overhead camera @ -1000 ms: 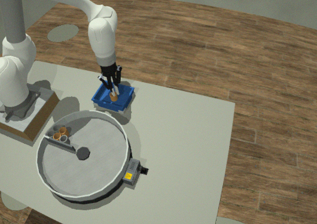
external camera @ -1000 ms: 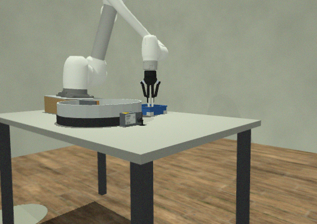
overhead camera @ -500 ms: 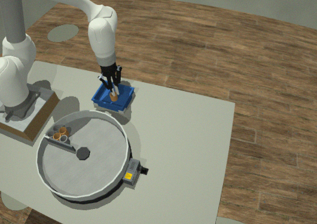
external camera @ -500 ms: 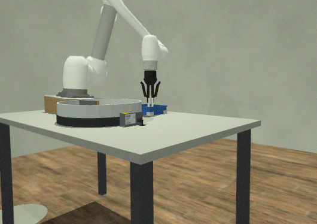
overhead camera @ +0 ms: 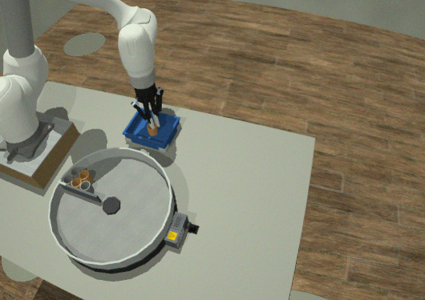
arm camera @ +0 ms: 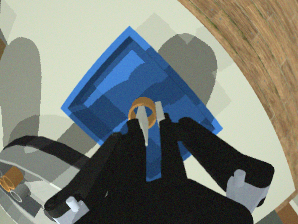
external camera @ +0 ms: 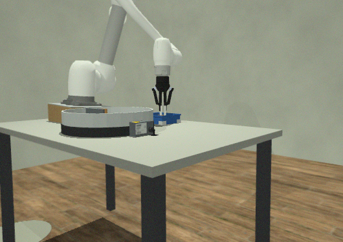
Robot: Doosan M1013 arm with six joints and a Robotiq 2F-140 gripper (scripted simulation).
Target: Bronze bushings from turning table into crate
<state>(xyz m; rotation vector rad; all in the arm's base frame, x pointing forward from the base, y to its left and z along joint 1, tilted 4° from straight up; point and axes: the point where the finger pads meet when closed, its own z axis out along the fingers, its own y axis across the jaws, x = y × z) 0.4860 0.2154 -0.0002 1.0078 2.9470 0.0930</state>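
Now: hand 4 cm above the crate, 1 cm to the left of it and 1 cm past it. Round my hand: turning table: 38 cm to the right, 2 cm behind, 1 cm below.
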